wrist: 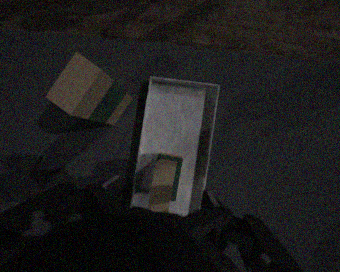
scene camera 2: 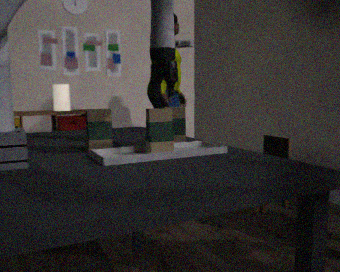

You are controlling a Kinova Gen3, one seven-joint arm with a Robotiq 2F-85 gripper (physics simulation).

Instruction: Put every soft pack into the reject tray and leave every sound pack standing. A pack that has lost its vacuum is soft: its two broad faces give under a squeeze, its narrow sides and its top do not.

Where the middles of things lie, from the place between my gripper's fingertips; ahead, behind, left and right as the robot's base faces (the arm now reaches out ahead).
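White reject tray [scene camera 2: 133,154]: 1 cm behind my hand and 17 cm below it.
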